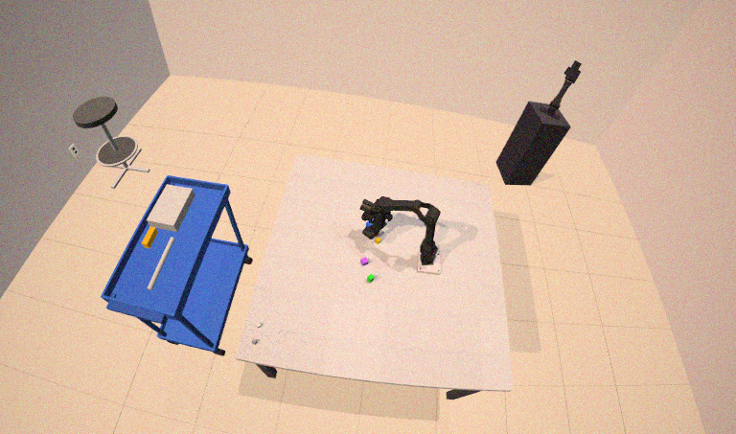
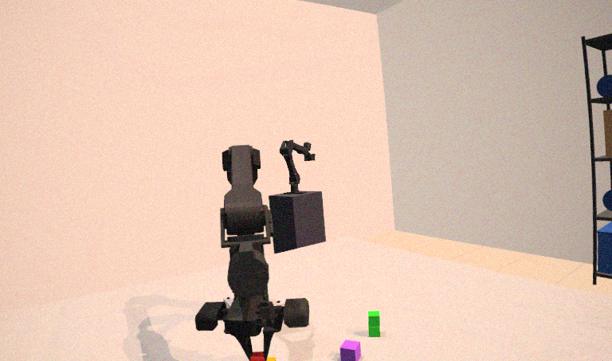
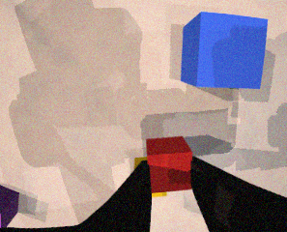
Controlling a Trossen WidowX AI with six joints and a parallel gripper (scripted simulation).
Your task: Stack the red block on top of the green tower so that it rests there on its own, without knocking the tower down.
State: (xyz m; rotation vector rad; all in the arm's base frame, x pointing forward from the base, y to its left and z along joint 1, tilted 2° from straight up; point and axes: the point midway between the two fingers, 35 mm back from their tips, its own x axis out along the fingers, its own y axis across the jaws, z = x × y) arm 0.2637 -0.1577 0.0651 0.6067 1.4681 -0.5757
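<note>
Now: gripper tip 30 mm to the right of the yellow cube, 30 mm above it and 10 mm past it. From my gripper tip the other things lie so: blue cube (70 mm to the right, 30 mm below, 20 mm ahead); then purple cube (160 mm to the left, 70 mm ahead, 30 mm below); then red block (right at my gripper tip).
</note>
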